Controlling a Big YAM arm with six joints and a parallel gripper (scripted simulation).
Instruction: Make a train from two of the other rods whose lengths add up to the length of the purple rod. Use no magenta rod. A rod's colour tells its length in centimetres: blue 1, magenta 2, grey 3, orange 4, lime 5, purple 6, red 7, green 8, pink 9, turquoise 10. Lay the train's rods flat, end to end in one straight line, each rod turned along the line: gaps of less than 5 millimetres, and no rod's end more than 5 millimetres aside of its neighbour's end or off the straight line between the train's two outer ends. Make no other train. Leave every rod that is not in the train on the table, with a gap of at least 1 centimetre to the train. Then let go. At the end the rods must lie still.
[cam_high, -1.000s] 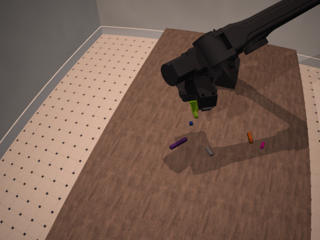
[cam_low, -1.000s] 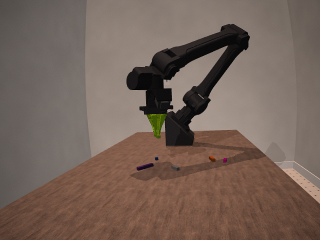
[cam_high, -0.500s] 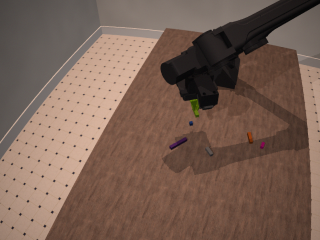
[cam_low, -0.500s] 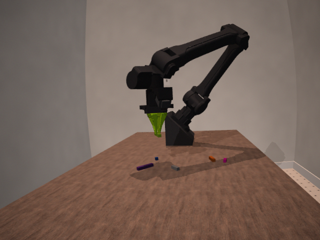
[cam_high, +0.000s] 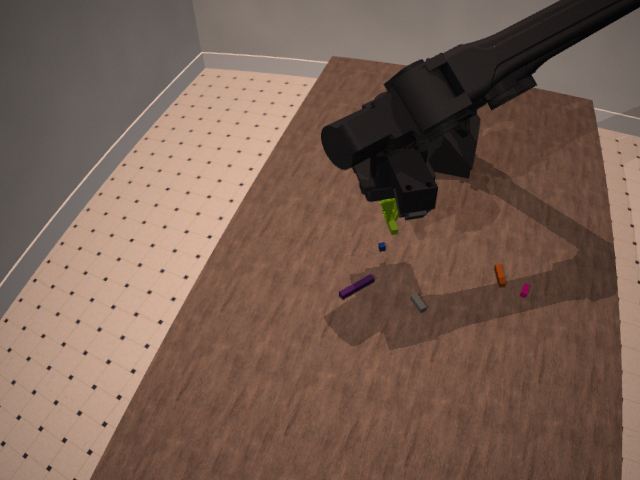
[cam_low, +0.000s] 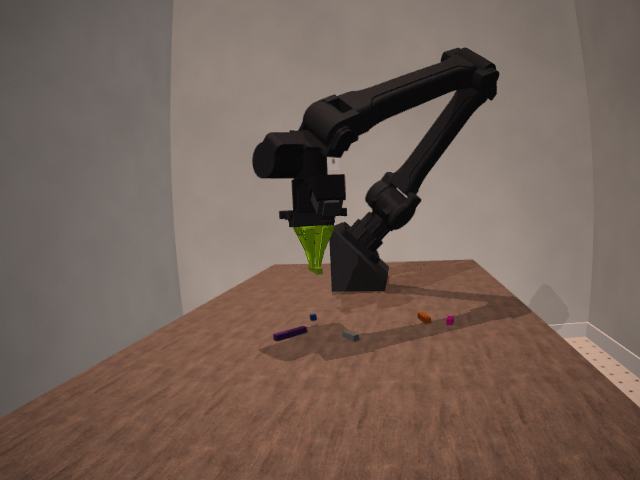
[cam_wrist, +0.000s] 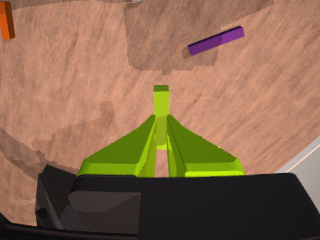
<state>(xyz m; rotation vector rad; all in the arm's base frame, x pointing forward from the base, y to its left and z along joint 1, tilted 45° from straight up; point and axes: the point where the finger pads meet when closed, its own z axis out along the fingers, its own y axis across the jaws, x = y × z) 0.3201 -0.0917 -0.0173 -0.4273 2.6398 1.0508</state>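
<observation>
Now: the blue rod 3 cm behind my hand, 1 cm to the right of it and 10 cm below it. From my hand the other things lie so: grey rod: 7 cm ahead, 6 cm to the left, 10 cm below; purple rod: 6 cm ahead, 4 cm to the right, 10 cm below; lime rod: 1 cm below.
</observation>
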